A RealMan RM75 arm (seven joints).
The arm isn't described. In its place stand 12 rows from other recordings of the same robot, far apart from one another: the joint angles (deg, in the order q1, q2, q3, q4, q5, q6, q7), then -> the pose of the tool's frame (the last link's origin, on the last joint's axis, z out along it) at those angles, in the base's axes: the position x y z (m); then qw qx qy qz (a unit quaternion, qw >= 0).
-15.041 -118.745 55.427 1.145 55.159 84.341 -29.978 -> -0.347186 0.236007 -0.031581 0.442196 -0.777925 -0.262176 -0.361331
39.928 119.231 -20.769 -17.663 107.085 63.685 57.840 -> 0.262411 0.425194 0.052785 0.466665 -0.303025 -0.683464 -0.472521
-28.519 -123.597 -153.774 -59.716 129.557 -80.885 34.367 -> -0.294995 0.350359 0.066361 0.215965 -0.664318 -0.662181 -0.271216
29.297 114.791 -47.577 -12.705 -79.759 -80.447 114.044 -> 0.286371 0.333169 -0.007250 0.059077 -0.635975 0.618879 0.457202
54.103 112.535 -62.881 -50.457 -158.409 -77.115 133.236 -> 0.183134 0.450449 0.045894 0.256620 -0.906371 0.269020 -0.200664
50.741 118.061 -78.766 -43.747 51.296 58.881 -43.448 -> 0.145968 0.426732 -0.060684 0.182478 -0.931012 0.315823 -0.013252
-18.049 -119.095 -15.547 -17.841 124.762 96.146 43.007 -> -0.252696 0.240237 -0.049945 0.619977 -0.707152 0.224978 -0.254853
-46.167 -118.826 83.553 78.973 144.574 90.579 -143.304 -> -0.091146 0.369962 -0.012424 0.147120 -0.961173 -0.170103 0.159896
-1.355 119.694 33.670 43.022 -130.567 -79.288 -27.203 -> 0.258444 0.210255 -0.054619 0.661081 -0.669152 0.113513 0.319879
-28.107 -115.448 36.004 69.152 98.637 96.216 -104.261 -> -0.194700 0.349772 0.144137 0.229097 -0.900780 -0.165849 -0.329552
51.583 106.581 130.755 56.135 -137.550 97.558 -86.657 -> 0.157974 0.422266 0.104693 0.122274 -0.990248 0.013146 -0.065463
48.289 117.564 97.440 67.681 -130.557 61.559 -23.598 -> 0.061067 0.424697 -0.020729 0.220816 -0.919932 0.314232 0.078896
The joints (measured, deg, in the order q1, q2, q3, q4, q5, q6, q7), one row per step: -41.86, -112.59, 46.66, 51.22, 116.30, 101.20, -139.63; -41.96, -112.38, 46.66, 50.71, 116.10, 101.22, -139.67; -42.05, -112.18, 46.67, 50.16, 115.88, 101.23, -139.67; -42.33, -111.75, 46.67, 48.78, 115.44, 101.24, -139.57; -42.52, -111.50, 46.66, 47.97, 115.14, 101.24, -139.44; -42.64, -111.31, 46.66, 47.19, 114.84, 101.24, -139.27; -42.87, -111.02, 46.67, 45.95, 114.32, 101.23, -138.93; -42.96, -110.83, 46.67, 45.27, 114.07, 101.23, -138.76; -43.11, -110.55, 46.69, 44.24, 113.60, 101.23, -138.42; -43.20, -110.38, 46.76, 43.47, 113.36, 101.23, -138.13; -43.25, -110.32, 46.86, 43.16, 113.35, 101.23, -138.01; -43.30, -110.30, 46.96, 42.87, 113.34, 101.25, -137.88; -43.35, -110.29, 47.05, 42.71, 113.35, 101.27, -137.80; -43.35, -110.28, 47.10, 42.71, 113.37, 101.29, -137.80; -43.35, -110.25, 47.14, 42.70, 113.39, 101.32, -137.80
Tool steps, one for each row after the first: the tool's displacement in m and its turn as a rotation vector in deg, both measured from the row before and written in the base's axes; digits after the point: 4 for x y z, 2 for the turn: -0.0004, 0.0003, 0.0003, -0.19, -0.21, 0.22; -0.0005, 0.0002, 0.0001, -0.20, -0.23, 0.22; -0.0010, 0.0005, -0.0002, -0.51, -0.54, 0.45; -0.0003, 0.0004, 0.0000, -0.25, -0.36, 0.17; -0.0005, 0.0001, -0.0004, -0.26, -0.38, 0.18; -0.0005, 0.0003, -0.0007, -0.37, -0.64, 0.18; -0.0006, 0.0001, -0.0002, -0.19, -0.30, 0.16; -0.0007, 0.0001, -0.0002, -0.25, -0.53, 0.13; -0.0008, -0.0002, -0.0007, -0.27, -0.28, 0.10; -0.0004, -0.0002, -0.0006, -0.18, 0.01, 0.01; -0.0002, -0.0003, -0.0008, -0.21, -0.02, -0.02; 0.0000, -0.0002, -0.0005, -0.15, 0.03, -0.05; 0.0000, -0.0001, -0.0001, -0.05, 0.05, -0.02; -0.0001, -0.0001, 0.0001, -0.05, 0.06, -0.01
